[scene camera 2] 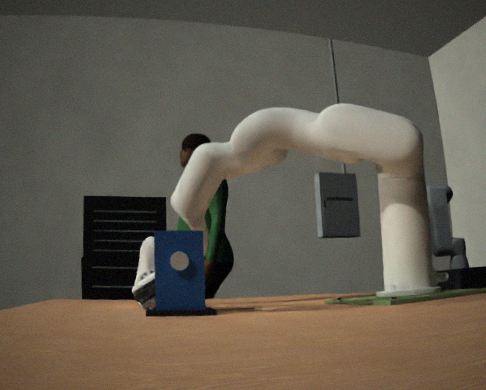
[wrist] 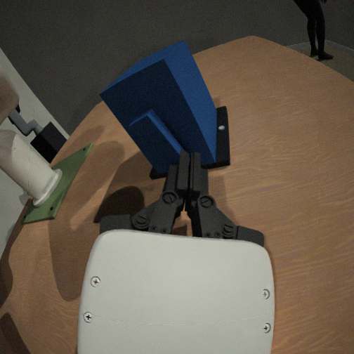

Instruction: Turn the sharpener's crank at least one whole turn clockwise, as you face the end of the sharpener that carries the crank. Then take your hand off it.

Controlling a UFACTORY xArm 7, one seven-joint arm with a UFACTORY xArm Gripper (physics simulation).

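Frame: origin at the arm's base, x ahead, y left, z up, level; millimetres.
Where they show: arm's base, origin of the base link: (scene camera 2: 409,294).
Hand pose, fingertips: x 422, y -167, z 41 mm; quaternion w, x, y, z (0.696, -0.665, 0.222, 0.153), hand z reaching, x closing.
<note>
Each offset is from my fingertips to the top centre of the thing. "spot": to the spot under its first point. Level surfaces: height alone.
The blue sharpener @(spot: 20 mm ahead, 152 mm left, 5 mm down) (scene camera 2: 170,287) (wrist: 192,100) stands upright on its black base @(spot: 7 mm ahead, 165 mm left, 43 mm down) (scene camera 2: 181,312) (wrist: 223,142). In scene camera 2 its face with a round grey disc @(spot: 7 mm ahead, 163 mm left, 33 mm up) (scene camera 2: 179,261) shows, and the crank end is turned away. In the wrist view the blue crank arm (wrist: 156,140) lies against the near end, its lower part running down toward the fingers. The crank's handle does not show. My gripper (wrist: 187,163) is shut and empty, its fingertips in front of the lower part of the crank end; contact cannot be told. In scene camera 2 the sharpener hides the fingertips.
The wooden table @(48 mm down) (scene camera 2: 280,345) (wrist: 295,200) carries the sharpener. The arm's white base column (scene camera 2: 406,235) (wrist: 30,175) stands on a green plate (scene camera 2: 360,300) (wrist: 62,195). A person (scene camera 2: 217,245) (wrist: 315,25) stands beyond the table. A black cabinet (scene camera 2: 122,250) and a grey wall box (scene camera 2: 340,215) are behind.
</note>
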